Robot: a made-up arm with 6 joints.
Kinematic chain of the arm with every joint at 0, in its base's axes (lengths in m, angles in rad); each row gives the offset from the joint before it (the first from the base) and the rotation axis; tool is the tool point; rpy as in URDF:
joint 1: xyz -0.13 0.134 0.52 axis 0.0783 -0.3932 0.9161
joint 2: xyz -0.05 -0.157 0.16 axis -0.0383 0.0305 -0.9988
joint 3: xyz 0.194 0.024 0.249 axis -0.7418 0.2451 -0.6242
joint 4: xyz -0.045 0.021 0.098 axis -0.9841 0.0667 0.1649
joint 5: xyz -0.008 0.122 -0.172 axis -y
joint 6: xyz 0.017 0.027 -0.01 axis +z
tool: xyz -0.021 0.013 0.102 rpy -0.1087 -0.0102 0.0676
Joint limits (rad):
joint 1: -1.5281..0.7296
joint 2: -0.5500..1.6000
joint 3: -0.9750..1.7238
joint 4: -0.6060..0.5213
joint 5: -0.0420..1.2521
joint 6: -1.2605..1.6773
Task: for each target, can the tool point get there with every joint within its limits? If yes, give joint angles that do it. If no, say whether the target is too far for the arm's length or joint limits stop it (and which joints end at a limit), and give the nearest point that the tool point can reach.
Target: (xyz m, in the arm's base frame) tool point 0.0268 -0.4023 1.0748
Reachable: no: joint limits stop it (at a limit: joint 2, joint 4, joint 5, joint 6) | nearest point -0.0028 -0.3048 0.9899 | short by 0.133 m
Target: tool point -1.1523 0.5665 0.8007
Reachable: no: too far | nearest point -0.3906 0.1946 0.8773 | short by 0.851 m
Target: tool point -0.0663 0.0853 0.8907
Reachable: yes | joints -0.4909 0.1291 -0.3696 0.3609 0.6927 0.8119
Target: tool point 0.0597 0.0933 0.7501
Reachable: yes | joints -0.4367 -0.1230 1.3732 -0.0896 0.4794 0.7966
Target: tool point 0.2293 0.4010 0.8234
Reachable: no: joint limits stop it (at a limit: joint 2, joint 4, joint 5) | nearest point 0.1214 0.2674 0.8329 | short by 0.172 m
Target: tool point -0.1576 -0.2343 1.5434
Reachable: no: too far | nearest point -0.1051 -0.1023 1.1252 | short by 0.442 m
